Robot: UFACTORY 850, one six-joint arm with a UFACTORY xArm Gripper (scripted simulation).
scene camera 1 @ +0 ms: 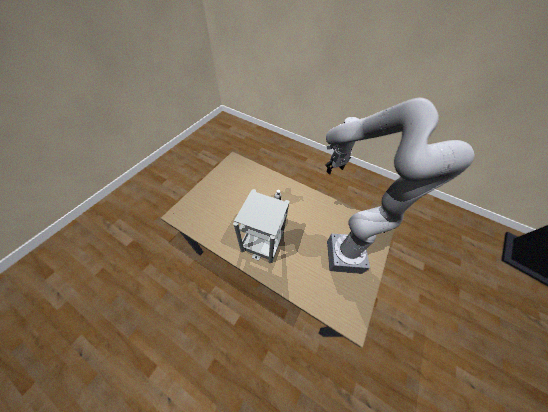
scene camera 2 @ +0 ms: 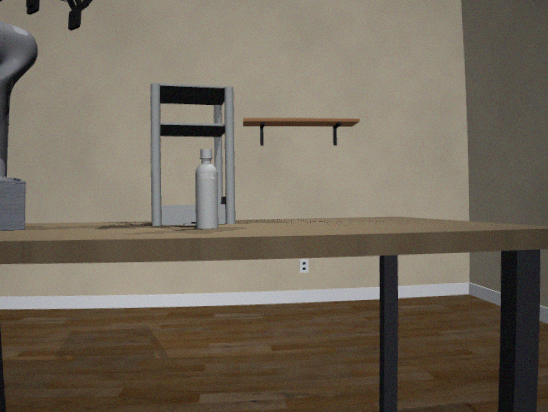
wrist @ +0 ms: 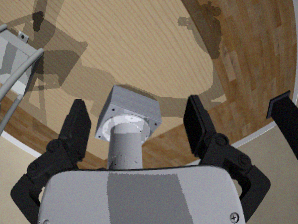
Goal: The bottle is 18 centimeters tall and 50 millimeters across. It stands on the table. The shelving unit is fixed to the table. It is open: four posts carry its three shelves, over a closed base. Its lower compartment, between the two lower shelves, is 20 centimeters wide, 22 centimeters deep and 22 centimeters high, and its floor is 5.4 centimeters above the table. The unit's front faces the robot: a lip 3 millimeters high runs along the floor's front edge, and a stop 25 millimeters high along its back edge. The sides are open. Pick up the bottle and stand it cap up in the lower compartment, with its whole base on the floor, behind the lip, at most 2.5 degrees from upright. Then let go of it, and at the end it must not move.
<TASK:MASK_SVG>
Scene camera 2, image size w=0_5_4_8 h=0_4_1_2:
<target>white bottle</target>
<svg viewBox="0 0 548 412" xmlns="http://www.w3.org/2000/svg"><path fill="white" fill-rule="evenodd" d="M201 149L200 159L202 159L202 164L197 167L195 172L196 229L218 228L218 173L216 167L211 164L211 159L213 159L212 149Z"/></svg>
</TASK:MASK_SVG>
